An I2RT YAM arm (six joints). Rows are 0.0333 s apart.
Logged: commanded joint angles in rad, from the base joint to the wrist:
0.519 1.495 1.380 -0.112 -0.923 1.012
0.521 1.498 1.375 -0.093 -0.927 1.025
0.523 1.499 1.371 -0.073 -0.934 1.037
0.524 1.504 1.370 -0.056 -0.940 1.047
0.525 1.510 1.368 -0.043 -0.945 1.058
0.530 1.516 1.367 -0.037 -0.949 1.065
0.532 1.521 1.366 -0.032 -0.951 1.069
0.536 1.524 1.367 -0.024 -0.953 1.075
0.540 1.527 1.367 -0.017 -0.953 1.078
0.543 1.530 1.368 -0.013 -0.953 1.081
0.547 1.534 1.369 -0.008 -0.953 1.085
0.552 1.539 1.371 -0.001 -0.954 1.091
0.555 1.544 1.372 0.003 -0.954 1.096
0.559 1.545 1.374 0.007 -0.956 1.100
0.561 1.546 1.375 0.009 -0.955 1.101
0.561 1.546 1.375 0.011 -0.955 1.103
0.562 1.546 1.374 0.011 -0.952 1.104
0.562 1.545 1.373 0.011 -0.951 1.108
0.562 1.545 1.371 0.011 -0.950 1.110
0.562 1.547 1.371 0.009 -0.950 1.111
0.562 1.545 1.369 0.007 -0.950 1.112
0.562 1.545 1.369 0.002 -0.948 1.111
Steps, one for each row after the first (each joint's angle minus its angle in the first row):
0.002 0.003 -0.005 0.019 -0.004 0.013
0.004 0.004 -0.009 0.039 -0.011 0.025
0.005 0.009 -0.010 0.056 -0.017 0.035
0.006 0.015 -0.012 0.069 -0.022 0.046
0.011 0.021 -0.013 0.075 -0.026 0.053
0.013 0.026 -0.014 0.080 -0.028 0.057
0.017 0.029 -0.013 0.088 -0.030 0.063
0.021 0.032 -0.013 0.095 -0.030 0.066
0.024 0.035 -0.012 0.099 -0.030 0.069
0.028 0.039 -0.011 0.104 -0.030 0.073
0.033 0.044 -0.009 0.111 -0.031 0.079
0.036 0.049 -0.008 0.115 -0.031 0.084
0.040 0.050 -0.006 0.119 -0.033 0.088
0.042 0.051 -0.005 0.121 -0.032 0.089
0.042 0.051 -0.005 0.123 -0.032 0.091
0.043 0.051 -0.006 0.123 -0.029 0.092
0.043 0.050 -0.007 0.123 -0.028 0.096
0.043 0.050 -0.009 0.123 -0.027 0.098
0.043 0.052 -0.009 0.121 -0.027 0.099
0.043 0.050 -0.011 0.119 -0.027 0.100
0.043 0.050 -0.011 0.114 -0.025 0.099

